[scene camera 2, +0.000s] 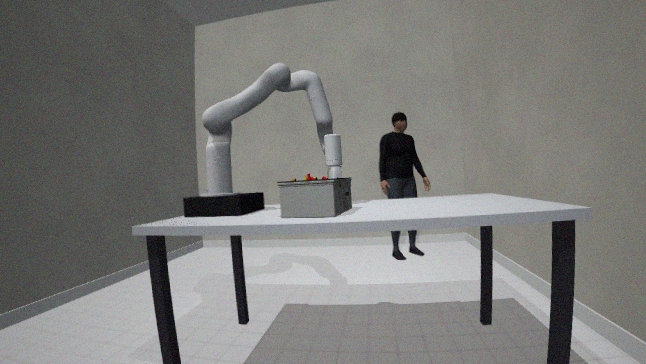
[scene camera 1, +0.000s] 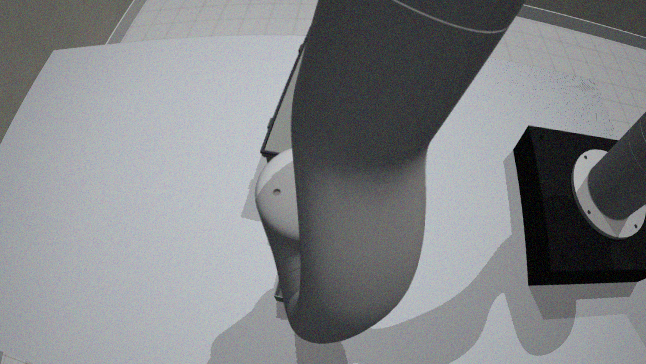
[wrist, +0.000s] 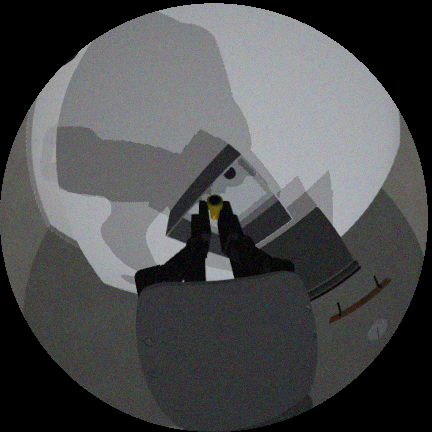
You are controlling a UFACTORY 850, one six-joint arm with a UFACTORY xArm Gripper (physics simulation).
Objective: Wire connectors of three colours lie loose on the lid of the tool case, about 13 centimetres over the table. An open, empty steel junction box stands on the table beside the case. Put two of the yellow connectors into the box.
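Observation:
My gripper [wrist: 211, 211] is shut on a yellow connector [wrist: 215, 205] in the wrist view, low over the open steel junction box [wrist: 196, 184]. The connector covers part of the box's inside; a dark round hole shows in its floor. How far the connector is above the floor I cannot tell. The tool case [scene camera 2: 306, 200] [wrist: 310, 250] stands beside the box. On its lid, red and yellow connectors [scene camera 2: 309, 177] show small in scene camera 2. In scene camera 1 the arm hides the gripper, the box and most of the case lid [scene camera 1: 281, 127].
The arm's black base block [scene camera 1: 542, 210] [scene camera 2: 225, 204] stands on the white table [scene camera 1: 125, 175] [scene camera 2: 450, 210]. The case wall rises close beside the gripper and box. A person [scene camera 2: 401, 160] stands behind the table.

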